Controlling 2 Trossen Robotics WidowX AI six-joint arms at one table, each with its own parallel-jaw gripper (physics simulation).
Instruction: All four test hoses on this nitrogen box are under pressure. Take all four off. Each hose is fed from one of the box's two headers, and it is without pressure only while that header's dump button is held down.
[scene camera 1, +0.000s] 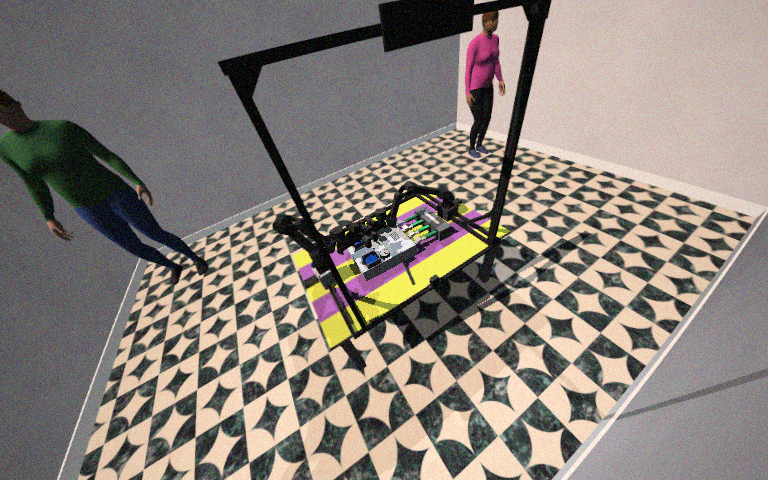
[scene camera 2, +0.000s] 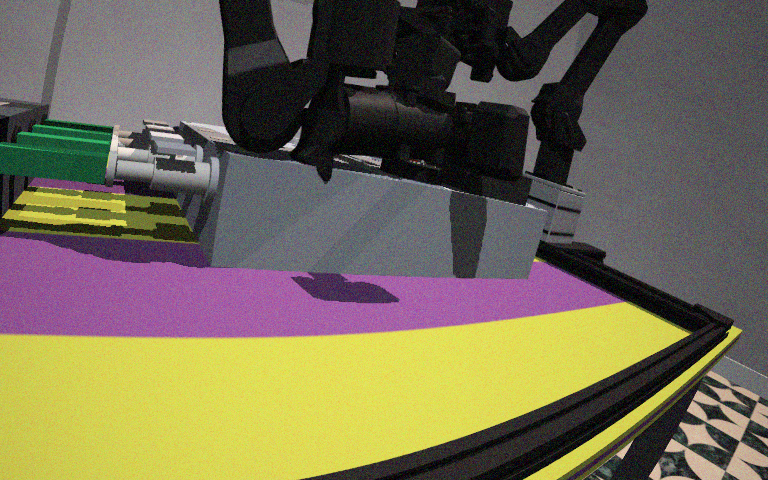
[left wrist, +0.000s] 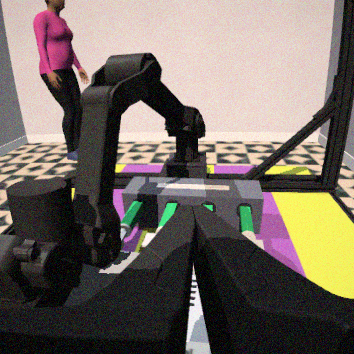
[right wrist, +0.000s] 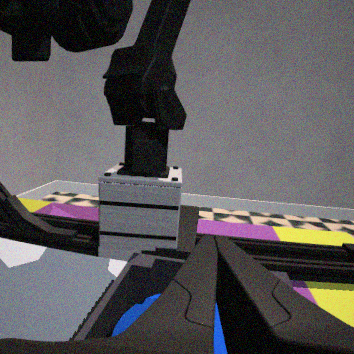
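Where they show: left gripper, fingertip midpoint: (scene camera 1: 372, 226) (left wrist: 190, 216); right gripper, fingertip midpoint: (right wrist: 211, 246); left arm's base, link origin: (scene camera 1: 322, 268) (scene camera 2: 549, 181) (right wrist: 144, 171); right arm's base, link origin: (scene camera 1: 447, 205) (left wrist: 186, 157).
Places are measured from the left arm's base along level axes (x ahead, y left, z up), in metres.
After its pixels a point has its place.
Observation:
The nitrogen box (scene camera 1: 390, 254) @(x 0.349, y -0.170, z -0.030 m) (scene camera 2: 368, 226) @(x 0.425, y 0.079, z -0.071 m) is a pale grey case on the striped table. Green hoses (scene camera 1: 423, 233) @(x 0.634, y -0.144, z -0.061 m) (scene camera 2: 56, 161) @(x 0.666, y 0.016, z -0.054 m) (left wrist: 245, 218) @(x 0.635, y -0.201, z -0.047 m) run from a grey block (scene camera 1: 442, 229) @(x 0.703, y -0.240, z -0.031 m) (left wrist: 145, 185) @(x 0.750, y -0.013, z -0.031 m) towards the box; in scene camera 2 pale couplings join the nearest ones to its end. A blue dump button (scene camera 1: 370, 259) @(x 0.239, y -0.129, z -0.016 m) (right wrist: 131, 316) @(x 0.261, y 0.027, z -0.015 m) sits in a dark square collar. My right gripper (right wrist: 211, 246) @(x 0.270, y 0.057, z 0.026 m) is shut and empty, low over this button, hiding part of it; whether it is pressed down I cannot tell. My left gripper (left wrist: 190, 216) @(x 0.317, y -0.096, z 0.161 m) is shut and empty above the box, its fingers pointing towards the hoses and hiding parts of them.
My two arms crowd together over the box. The left arm's light grey base block (scene camera 2: 563, 212) @(x 0.021, y 0.050, z -0.038 m) (right wrist: 140, 212) @(x 0.050, y 0.003, z -0.042 m) stands beyond the box's button end. Black frame rails (scene camera 2: 623, 283) @(x 0.070, y 0.195, z -0.093 m) run along the table edges. Two people stand on the floor beyond the table.

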